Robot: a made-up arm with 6 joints. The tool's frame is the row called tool.
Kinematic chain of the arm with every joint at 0, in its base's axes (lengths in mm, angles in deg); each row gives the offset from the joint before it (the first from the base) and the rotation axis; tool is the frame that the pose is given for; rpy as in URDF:
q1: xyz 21 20 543 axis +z
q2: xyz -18 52 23 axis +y
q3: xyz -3 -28 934 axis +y
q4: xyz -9 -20 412 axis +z
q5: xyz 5 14 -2 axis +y
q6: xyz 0 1 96 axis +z
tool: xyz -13 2 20 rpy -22.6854 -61.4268 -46.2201
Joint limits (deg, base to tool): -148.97..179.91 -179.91..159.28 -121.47..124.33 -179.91..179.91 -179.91..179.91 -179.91..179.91
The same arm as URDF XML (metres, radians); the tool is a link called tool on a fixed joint. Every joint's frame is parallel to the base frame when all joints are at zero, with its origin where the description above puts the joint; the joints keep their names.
<robot name="arm">
  <joint name="tool_joint" type="fixed">
    <parent link="link6"/>
    <child link="tool"/>
    <origin xyz="-0.013 0.002 0.02" rpy="-0.3959 -1.0721 -0.8067"/>
  </joint>
  <joint name="q6" type="revolute">
    <parent link="link5"/>
    <child link="link6"/>
    <origin xyz="0 0.001 0.096" rpy="0 0 0"/>
    <axis xyz="0 0 1"/>
    <limit lower="-3.14" upper="3.14"/>
  </joint>
  <joint name="q5" type="revolute">
    <parent link="link4"/>
    <child link="link5"/>
    <origin xyz="0.005 0.014 -0.002" rpy="0 0 0"/>
    <axis xyz="0 1 0"/>
    <limit lower="-3.14" upper="3.14"/>
  </joint>
  <joint name="q4" type="revolute">
    <parent link="link3"/>
    <child link="link4"/>
    <origin xyz="-0.009 -0.02 0.412" rpy="0 0 0"/>
    <axis xyz="0 0 1"/>
    <limit lower="-3.14" upper="3.14"/>
  </joint>
  <joint name="q3" type="revolute">
    <parent link="link2"/>
    <child link="link3"/>
    <origin xyz="-0.003 -0.028 0.934" rpy="0 0 0"/>
    <axis xyz="0 1 0"/>
    <limit lower="-2.1201" upper="2.17"/>
  </joint>
  <joint name="q2" type="revolute">
    <parent link="link1"/>
    <child link="link2"/>
    <origin xyz="-0.018 0.052 0.023" rpy="0 0 0"/>
    <axis xyz="0 1 0"/>
    <limit lower="-3.14" upper="2.78"/>
  </joint>
  <joint name="q1" type="revolute">
    <parent link="base"/>
    <child link="link1"/>
    <origin xyz="0.021 0.02 0.543" rpy="0 0 0"/>
    <axis xyz="0 0 1"/>
    <limit lower="-2.6" upper="3.14"/>
  </joint>
  <link name="base"/>
  <link name="link1"/>
  <link name="link2"/>
  <link name="link3"/>
  <link name="link4"/>
  <link name="link5"/>
  <link name="link6"/>
  <link name="tool"/>
</robot>

